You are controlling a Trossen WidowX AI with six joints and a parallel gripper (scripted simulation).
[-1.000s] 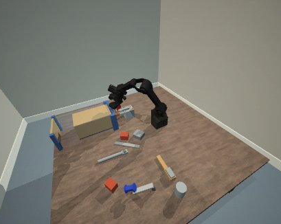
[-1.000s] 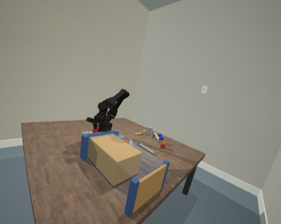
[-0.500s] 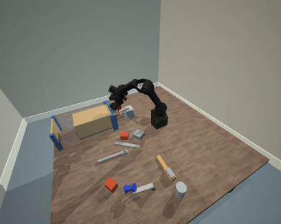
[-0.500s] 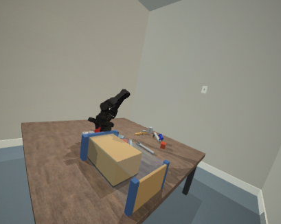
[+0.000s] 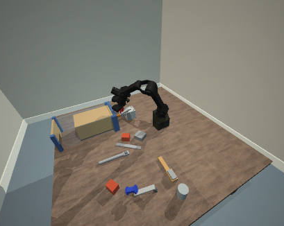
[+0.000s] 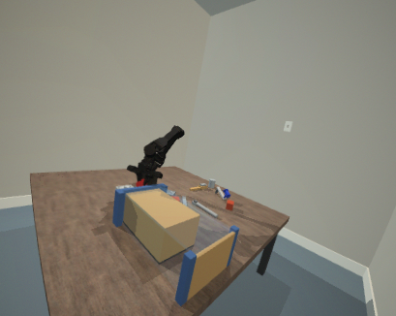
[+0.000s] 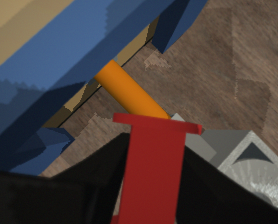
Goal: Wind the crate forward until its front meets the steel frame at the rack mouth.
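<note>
My gripper tip is now 1 cm to the right of the red handle knob and 1 cm past it. From my gripper tip the other things lie so: blue frame: 5 cm ahead, 3 cm to the right, 3 cm below; red-gripped winch handle: 4 cm behind, 3 cm below, 1 cm to the left; grey winch: 12 cm behind, 10 cm below, 1 cm to the right.
</note>
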